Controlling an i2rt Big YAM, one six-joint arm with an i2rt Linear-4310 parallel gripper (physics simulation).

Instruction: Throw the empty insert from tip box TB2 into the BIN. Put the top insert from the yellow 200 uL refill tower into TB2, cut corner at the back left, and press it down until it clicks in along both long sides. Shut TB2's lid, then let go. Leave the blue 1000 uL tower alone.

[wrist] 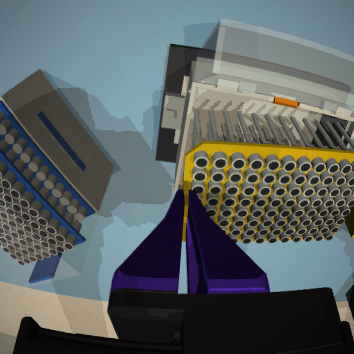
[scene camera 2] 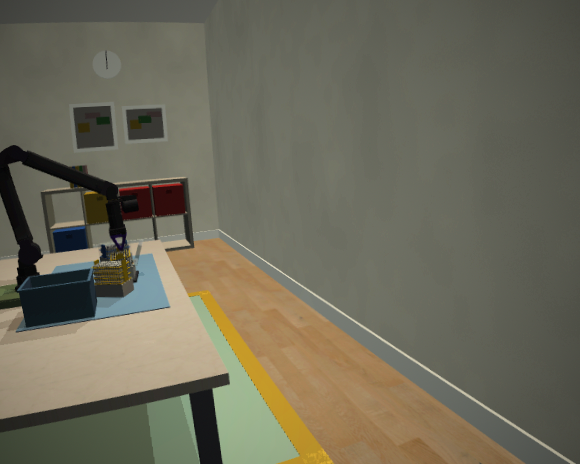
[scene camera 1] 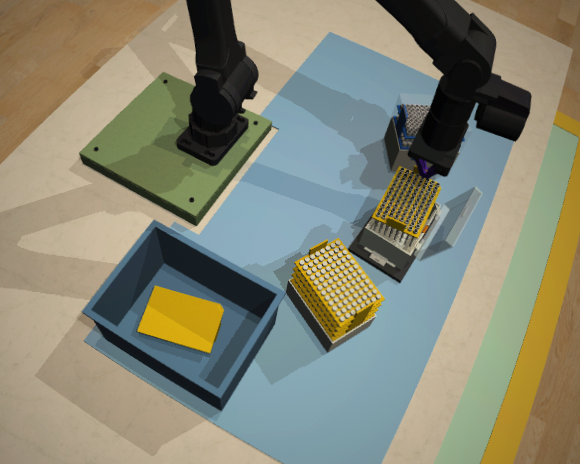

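My gripper (scene camera 1: pixel 426 175) (scene camera 2: pixel 121 248) (wrist: pixel 184 197) is shut on the end tab of a yellow insert (scene camera 1: pixel 407 200) (wrist: pixel 270 190) full of tips. The insert is over TB2 (scene camera 1: pixel 387 245) (wrist: pixel 250 97), its tips pointing down into the box; one side of its plate stands above the rim, and the far long side is hidden. A cut corner shows at its upper left in the wrist view. TB2's clear lid (scene camera 1: pixel 462 217) (wrist: pixel 280 55) stands open. The yellow refill tower (scene camera 1: pixel 340 290) (scene camera 2: pixel 110 275) stands beside TB2. An upturned yellow insert (scene camera 1: pixel 182 320) lies in the BIN (scene camera 1: pixel 215 270) (scene camera 2: pixel 57 302).
The blue tower (scene camera 1: pixel 396 150) (wrist: pixel 30 200) stands close behind TB2, near the gripper. The arm's base stands on a green board (scene camera 1: pixel 135 125) left of the blue mat (scene camera 1: pixel 310 195). The table's edge runs along the right in the first scene view.
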